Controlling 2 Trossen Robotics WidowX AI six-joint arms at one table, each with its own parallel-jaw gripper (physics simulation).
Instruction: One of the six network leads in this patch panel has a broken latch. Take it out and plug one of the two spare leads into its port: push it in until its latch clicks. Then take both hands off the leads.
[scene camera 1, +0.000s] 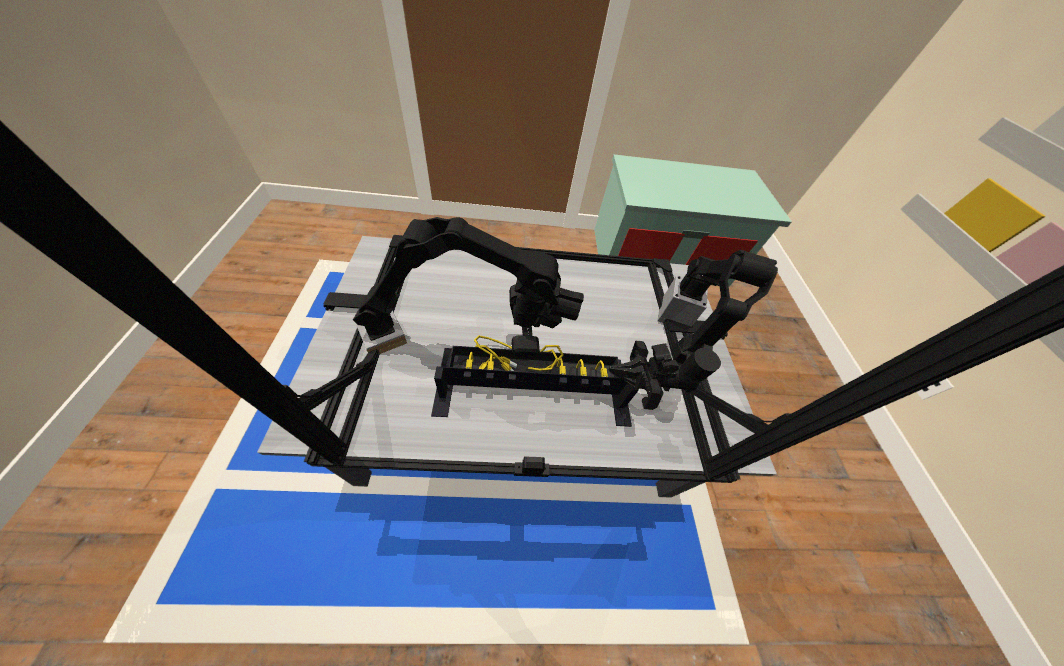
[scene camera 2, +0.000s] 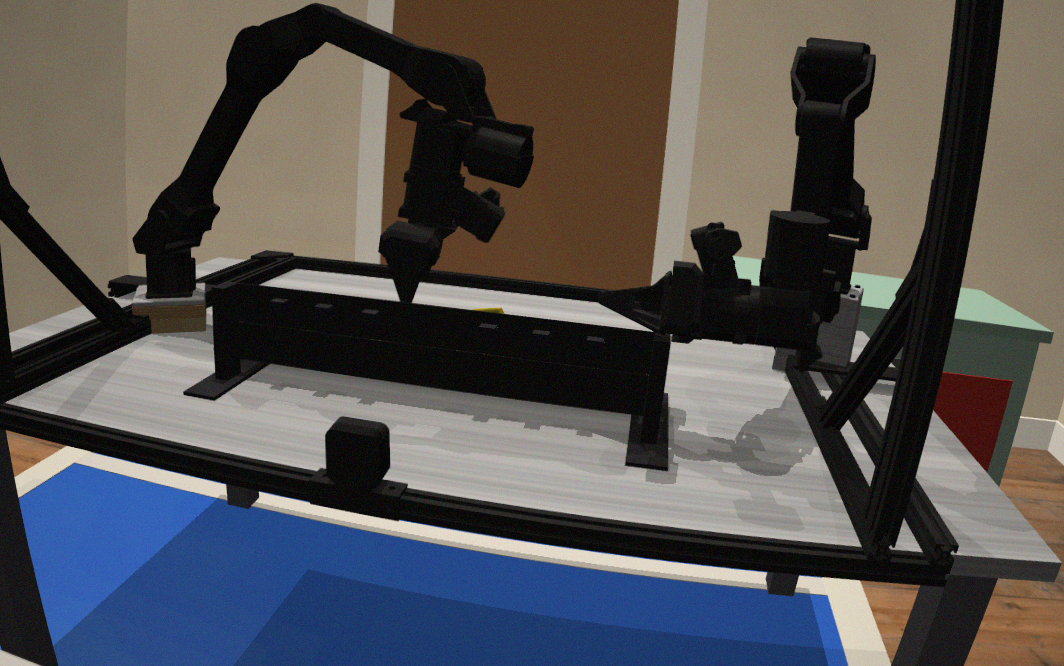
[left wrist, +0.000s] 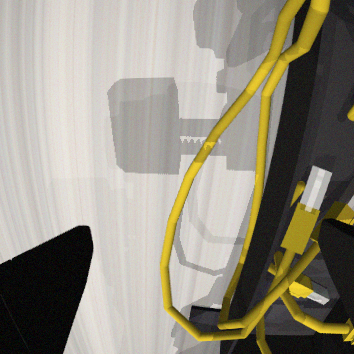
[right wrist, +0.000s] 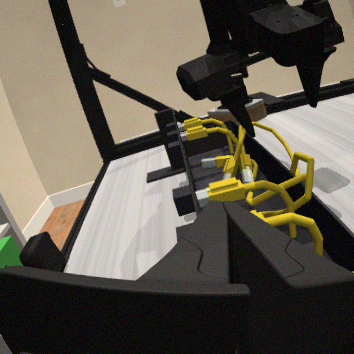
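Pixels of known places: left gripper, between the fingertips: (scene camera 1: 516, 334) (scene camera 2: 414, 291) (left wrist: 209, 236) (right wrist: 283, 120); right gripper, between the fingertips: (scene camera 1: 609, 369) (scene camera 2: 598, 297) (right wrist: 219, 212); left arm's base, origin of its link: (scene camera 1: 379, 327) (scene camera 2: 170, 292); right arm's base, origin of its link: (scene camera 1: 691, 290).
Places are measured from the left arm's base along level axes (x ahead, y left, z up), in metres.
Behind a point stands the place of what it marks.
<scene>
The black patch panel (scene camera 1: 541, 383) @(x 0.293, y -0.361, z 0.014 m) (scene camera 2: 439, 345) @(x 0.291, y -0.359, z 0.024 m) stands across the table, with yellow leads in the trough behind its front. Two plugged leads (right wrist: 195, 128) @(x 0.199, y -0.273, z 0.050 m) sit near its left end, and several sit towards its right end, one yellow plug (right wrist: 226, 190) @(x 0.352, y -0.370, z 0.046 m) in its port. Loose plugs lie in the trough near the middle; one yellow plug with a clear tip (left wrist: 301, 227) @(x 0.255, y -0.250, z 0.003 m) lies beside another loose plug (left wrist: 300, 287) @(x 0.194, y -0.238, z -0.008 m). Which latch is broken cannot be told. My left gripper (left wrist: 209, 236) @(x 0.300, y -0.219, z 0.045 m) (right wrist: 283, 120) @(x 0.300, y -0.219, z 0.045 m) is open above the trough's back wall, holding nothing. My right gripper (right wrist: 219, 212) @(x 0.427, y -0.435, z 0.090 m) (scene camera 2: 603, 296) @(x 0.427, y -0.435, z 0.090 m) is shut and empty at the right end.
Long yellow cable loops (left wrist: 167, 250) (right wrist: 310, 175) hang over the trough's back wall. The black table frame (scene camera 1: 439, 464) (scene camera 2: 549, 526) runs around the table. A small black box (scene camera 1: 533, 464) @(x 0.172, y -0.517, z 0.010 m) (scene camera 2: 357, 451) @(x 0.174, y -0.527, z -0.006 m) sits on the front rail. A green cabinet (scene camera 1: 691, 188) stands behind at the right.
</scene>
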